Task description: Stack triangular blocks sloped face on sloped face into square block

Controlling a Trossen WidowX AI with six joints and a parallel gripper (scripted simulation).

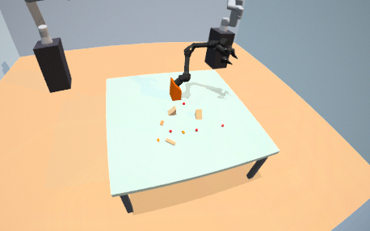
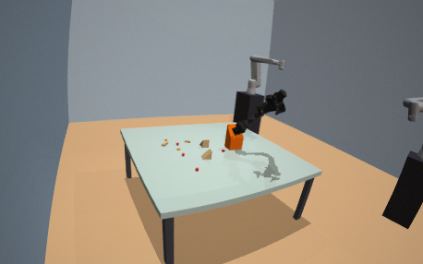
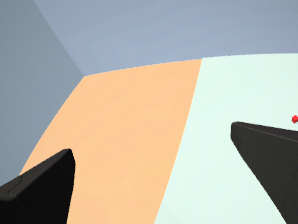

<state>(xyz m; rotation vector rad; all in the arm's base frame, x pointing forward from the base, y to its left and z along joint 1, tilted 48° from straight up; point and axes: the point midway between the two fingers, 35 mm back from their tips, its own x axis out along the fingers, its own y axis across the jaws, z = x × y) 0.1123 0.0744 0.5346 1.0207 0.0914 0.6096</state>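
The tan triangular block is 40 cm below my gripper tip, 38 cm to the right of it and 14 cm ahead of it. The rest, counted from my gripper tip: flat wooden bar (71 cm to the right, 41 cm below, 33 cm ahead).
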